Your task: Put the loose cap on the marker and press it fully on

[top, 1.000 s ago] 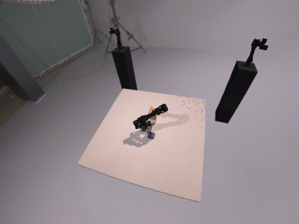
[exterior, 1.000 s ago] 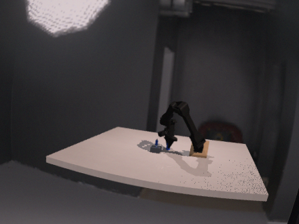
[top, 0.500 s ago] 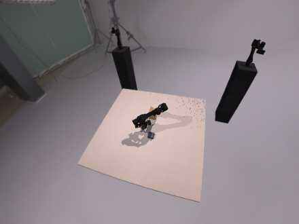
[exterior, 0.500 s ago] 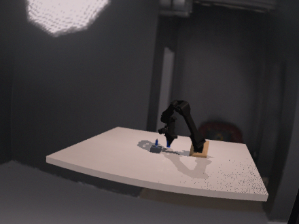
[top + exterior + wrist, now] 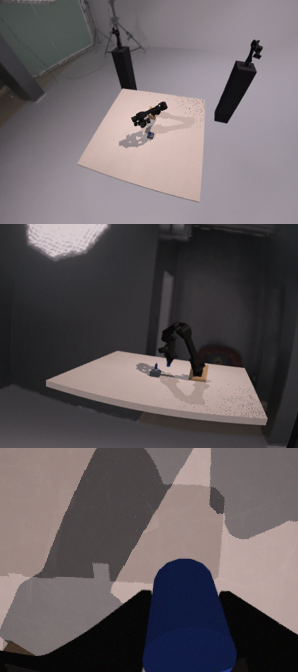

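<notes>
The holder block is 6 cm ahead of my gripper tip, 11 cm to the left of it and 5 cm below it. Round my gripper tip: blue cap 1 cm above.
</notes>
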